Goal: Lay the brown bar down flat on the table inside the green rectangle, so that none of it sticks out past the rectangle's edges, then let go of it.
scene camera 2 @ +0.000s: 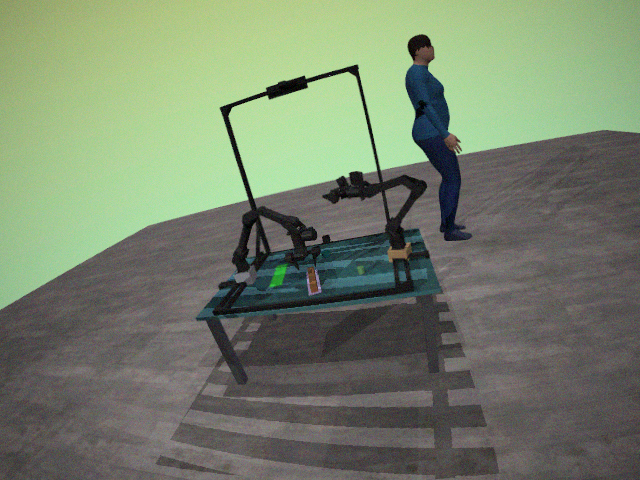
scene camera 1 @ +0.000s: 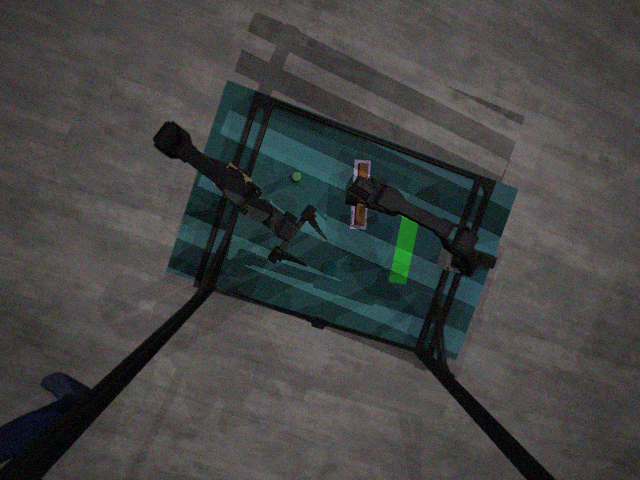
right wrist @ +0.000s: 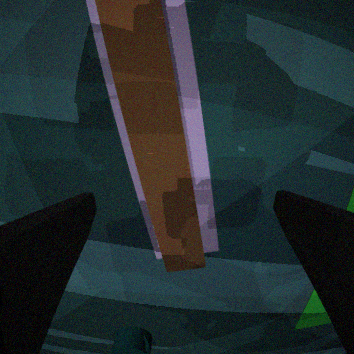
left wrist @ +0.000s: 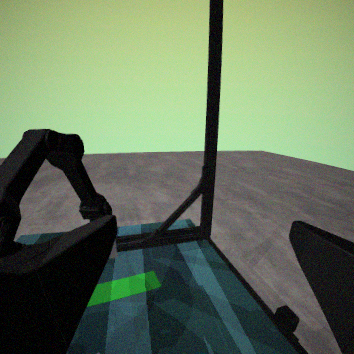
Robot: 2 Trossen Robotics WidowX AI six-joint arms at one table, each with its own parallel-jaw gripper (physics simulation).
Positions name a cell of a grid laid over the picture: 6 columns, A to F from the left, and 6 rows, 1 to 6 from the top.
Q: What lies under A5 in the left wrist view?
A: My left gripper.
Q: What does my left gripper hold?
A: Nothing.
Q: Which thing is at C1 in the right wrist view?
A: A brown bar.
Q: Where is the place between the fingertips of my right gripper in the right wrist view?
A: D4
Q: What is my right gripper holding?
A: Nothing.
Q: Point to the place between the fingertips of my left gripper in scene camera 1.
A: C4
